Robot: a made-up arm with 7 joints. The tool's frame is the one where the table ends. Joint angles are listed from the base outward.
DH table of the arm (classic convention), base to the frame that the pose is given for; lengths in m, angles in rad. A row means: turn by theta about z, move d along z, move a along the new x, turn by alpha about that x. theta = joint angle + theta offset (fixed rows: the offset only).
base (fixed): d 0.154; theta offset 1.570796; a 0; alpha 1.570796
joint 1: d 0.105; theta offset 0; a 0.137; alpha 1.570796
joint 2: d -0.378; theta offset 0; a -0.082; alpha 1.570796
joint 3: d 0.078; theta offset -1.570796; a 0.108; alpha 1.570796
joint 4: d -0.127; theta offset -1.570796; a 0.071; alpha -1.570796
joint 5: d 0.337; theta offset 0; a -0.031; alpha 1.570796
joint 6: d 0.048; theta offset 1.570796; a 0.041; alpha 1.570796
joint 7: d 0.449; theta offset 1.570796; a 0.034; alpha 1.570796
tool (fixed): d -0.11; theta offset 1.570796; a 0; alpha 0
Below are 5 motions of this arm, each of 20 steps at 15 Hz.
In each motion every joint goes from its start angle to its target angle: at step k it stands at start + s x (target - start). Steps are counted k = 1, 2, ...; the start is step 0. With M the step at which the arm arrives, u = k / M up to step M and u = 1 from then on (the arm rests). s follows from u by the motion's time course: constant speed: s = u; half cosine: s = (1 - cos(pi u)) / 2; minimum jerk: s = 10 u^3 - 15 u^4 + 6 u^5.
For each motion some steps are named. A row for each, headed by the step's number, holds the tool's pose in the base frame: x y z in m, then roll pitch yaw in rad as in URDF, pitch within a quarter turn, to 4 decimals.
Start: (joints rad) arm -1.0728 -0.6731 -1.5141 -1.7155 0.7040 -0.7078 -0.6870
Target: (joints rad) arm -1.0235 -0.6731 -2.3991 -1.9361 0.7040 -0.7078 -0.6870
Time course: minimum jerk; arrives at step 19
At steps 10, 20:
10: -0.0656 0.6429 0.4050 1.2651 -0.6757 2.6892
20: -0.0095 0.5970 0.5480 0.8453 -0.9744 2.8684

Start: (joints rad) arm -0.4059 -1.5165 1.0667 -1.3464 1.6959 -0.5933 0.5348
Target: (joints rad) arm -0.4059 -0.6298 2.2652 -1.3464 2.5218 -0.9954 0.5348
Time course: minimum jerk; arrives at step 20
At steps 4, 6, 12, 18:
4: -0.0599 0.1065 0.1376 2.9886 0.4638 -2.0429
6: -0.0326 0.0960 0.1355 3.0815 0.4399 -2.0437
12: 0.0542 0.0221 0.2000 -2.7887 0.2598 -2.1933
18: 0.0503 -0.0138 0.2822 -2.5786 0.1528 -2.3984

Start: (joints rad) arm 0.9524 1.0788 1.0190 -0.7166 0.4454 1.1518 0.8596
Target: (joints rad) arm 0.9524 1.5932 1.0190 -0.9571 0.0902 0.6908 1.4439
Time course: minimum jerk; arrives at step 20
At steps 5, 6, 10, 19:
5: 0.7469 -0.4722 0.2160 1.0244 0.5213 -0.4948
6: 0.7238 -0.4811 0.1827 1.0217 0.5848 -0.5333
10: 0.5598 -0.5189 0.0222 0.9049 0.9183 -0.8664
19: 0.2483 -0.5232 -0.1053 0.0801 1.1077 -2.0492

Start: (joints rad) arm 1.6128 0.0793 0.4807 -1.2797 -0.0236 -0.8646 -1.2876
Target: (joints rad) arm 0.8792 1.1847 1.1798 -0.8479 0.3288 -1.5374 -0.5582
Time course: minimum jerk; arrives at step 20
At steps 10, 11, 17, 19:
10: -0.0341 -0.2766 0.2610 1.7711 0.2237 2.5879
11: -0.0495 -0.2722 0.3183 1.9684 0.1656 2.6261
17: -0.0411 -0.1766 0.5471 2.7142 -0.1417 2.6333
19: -0.0363 -0.1666 0.5602 2.7619 -0.1643 2.6244

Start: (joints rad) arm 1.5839 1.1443 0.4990 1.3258 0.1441 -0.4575 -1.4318
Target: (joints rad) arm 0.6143 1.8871 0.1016 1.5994 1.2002 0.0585 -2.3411
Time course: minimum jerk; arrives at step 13
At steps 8, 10, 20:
8: 0.5615 -0.3097 1.1285 -2.6774 -0.1079 -0.4969
10: 0.6586 -0.0560 1.1149 3.1146 -0.1031 -0.3854
20: 0.6957 0.0381 1.0827 2.9213 -0.0806 -0.3513

